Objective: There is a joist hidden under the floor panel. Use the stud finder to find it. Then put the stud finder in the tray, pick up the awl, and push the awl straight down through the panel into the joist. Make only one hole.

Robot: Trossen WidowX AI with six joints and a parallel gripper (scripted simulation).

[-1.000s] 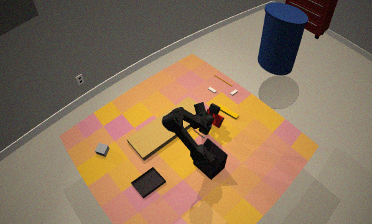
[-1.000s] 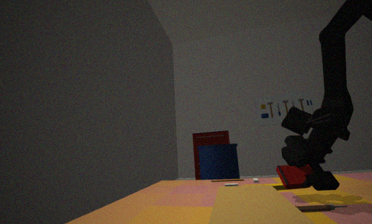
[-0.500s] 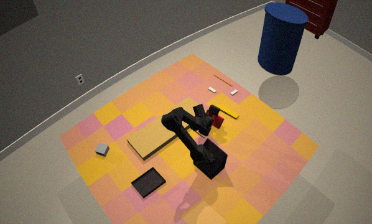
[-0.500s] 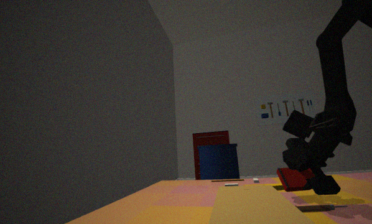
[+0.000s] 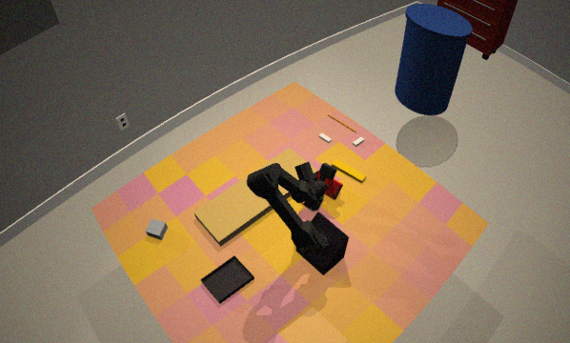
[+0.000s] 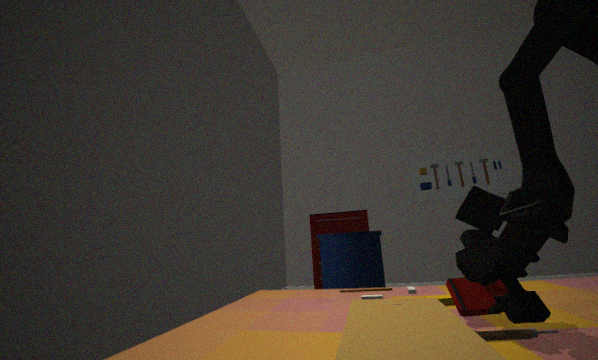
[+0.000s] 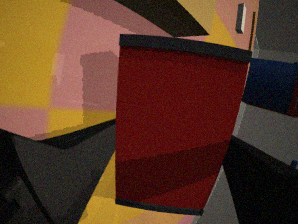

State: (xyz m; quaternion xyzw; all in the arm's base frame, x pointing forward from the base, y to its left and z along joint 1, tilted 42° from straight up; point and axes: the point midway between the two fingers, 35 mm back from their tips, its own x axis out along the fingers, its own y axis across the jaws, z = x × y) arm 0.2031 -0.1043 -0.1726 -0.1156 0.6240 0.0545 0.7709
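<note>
The awl lies 3 cm behind my gripper tip, 11 cm to the left of it and 4 cm below it. The rest, counted from my gripper tip: thin stick: 26 cm ahead, 34 cm to the right, 4 cm below; yellow bar: 2 cm ahead, 15 cm to the right, 4 cm below; red stud finder: 2 cm ahead, 2 cm to the right, 2 cm below.
</note>
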